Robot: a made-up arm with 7 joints.
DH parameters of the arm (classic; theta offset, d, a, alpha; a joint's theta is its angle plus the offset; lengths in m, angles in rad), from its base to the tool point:
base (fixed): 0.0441 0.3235 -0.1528 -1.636
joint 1: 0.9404 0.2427 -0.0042 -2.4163
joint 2: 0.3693 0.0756 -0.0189 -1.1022
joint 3: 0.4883 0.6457 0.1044 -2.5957
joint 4: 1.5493 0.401 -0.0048 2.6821
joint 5: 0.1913 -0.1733 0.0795 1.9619
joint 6: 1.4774 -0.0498 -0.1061 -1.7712
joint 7: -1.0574 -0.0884 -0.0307 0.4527
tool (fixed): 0.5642 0.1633 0 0
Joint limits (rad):
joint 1: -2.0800..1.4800
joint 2: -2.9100..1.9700
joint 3: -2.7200..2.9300
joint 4: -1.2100..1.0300
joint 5: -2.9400..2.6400
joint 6: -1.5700..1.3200
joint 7: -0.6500..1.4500
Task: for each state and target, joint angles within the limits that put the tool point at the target. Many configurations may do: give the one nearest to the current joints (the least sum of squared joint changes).
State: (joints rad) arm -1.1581 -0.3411 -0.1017 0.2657 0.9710 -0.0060 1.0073
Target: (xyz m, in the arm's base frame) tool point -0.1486 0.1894 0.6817
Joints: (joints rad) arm -0.8146 -0.6827 -0.2579 0.2450 0.9941 -0.2773 1.1434
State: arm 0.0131 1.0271 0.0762 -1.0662 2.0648 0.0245 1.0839
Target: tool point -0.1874 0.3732 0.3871
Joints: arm 0.3480 1.3455 -0.1937 -1.2100 2.2527 0.0091 0.8470
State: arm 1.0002 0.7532 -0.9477 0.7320 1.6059 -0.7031 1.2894
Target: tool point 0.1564 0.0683 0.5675
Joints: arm 0.6427 0.9441 -1.2753 1.0300 1.4557 -0.7300 1.0947
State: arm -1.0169 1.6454 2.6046 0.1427 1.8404 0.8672 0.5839
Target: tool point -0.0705 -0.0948 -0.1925
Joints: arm -0.7441 1.4946 2.4334 0.2165 1.9010 0.9507 0.5265
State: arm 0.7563 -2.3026 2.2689 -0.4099 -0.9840 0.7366 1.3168
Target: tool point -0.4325 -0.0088 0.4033
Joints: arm 0.6028 -2.1769 2.5953 0.1154 -1.2688 0.8338 1.3161
